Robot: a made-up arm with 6 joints.
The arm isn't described. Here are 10 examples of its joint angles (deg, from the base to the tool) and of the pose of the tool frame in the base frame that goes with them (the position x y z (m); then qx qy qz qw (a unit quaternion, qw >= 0)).
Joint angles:
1: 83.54 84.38 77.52 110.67 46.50 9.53
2: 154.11 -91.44 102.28 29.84 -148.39 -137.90
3: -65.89 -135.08 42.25 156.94 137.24 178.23
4: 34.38 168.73 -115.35 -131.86 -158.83 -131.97
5: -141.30 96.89 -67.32 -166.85 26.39 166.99
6: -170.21 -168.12 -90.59 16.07 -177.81 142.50
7: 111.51 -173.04 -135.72 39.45 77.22 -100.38
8: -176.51 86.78 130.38 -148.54 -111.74 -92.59
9: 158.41 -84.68 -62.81 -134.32 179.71 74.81
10: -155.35 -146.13 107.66 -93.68 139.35 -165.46
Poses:
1: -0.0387 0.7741 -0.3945 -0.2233 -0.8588 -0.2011 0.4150
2: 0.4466 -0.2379 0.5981 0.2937 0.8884 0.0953 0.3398
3: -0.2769 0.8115 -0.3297 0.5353 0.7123 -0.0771 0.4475
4: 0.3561 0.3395 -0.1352 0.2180 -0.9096 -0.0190 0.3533
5: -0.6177 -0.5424 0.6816 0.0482 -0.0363 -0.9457 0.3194
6: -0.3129 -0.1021 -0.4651 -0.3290 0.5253 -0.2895 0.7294
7: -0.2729 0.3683 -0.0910 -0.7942 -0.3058 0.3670 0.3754
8: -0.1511 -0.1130 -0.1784 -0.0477 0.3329 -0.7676 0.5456
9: 0.7062 -0.3313 -0.1768 -0.1222 -0.2537 0.0626 0.9575
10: 0.5346 0.2729 0.0652 -0.6800 -0.5896 0.1330 0.4151
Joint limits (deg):
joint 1: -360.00..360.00
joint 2: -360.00..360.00
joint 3: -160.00..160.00
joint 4: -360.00..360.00
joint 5: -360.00..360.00
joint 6: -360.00..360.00
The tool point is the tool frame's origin. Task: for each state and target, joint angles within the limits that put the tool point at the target. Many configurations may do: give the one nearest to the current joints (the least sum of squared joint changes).
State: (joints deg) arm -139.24 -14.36 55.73 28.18 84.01 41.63
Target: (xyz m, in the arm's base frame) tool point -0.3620 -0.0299 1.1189
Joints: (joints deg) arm -187.49 -6.43 40.23 15.02 73.78 41.63
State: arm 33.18 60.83 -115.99 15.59 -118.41 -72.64
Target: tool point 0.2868 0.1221 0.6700
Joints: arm 20.35 82.91 -99.08 20.41 -121.13 -72.64
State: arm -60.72 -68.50 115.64 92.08 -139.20 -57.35
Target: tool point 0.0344 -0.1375 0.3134
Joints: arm -56.25 -28.72 154.97 100.23 -120.26 -57.35
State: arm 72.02 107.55 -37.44 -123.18 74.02 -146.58
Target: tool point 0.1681 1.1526 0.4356
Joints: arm 81.32 81.14 -6.75 -123.25 25.51 -146.58
